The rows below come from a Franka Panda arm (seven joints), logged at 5 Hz.
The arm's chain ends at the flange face. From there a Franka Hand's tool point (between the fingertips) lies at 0.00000 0.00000 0.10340 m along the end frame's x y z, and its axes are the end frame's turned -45 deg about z.
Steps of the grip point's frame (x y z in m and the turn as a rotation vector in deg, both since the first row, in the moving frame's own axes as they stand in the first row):
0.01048, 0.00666, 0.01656, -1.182, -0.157, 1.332
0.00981, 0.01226, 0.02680, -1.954, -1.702, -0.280
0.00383, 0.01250, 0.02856, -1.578, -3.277, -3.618
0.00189, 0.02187, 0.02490, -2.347, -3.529, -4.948
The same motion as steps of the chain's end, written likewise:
0.01083, -0.00442, 0.01658, -0.947, 0.725, 1.332
0.01527, -0.00293, 0.02691, -2.585, 0.178, -0.280
0.01352, -0.00012, 0.02877, -3.433, -1.201, -3.618
0.01798, 0.00658, 0.02518, -4.155, -0.836, -4.948

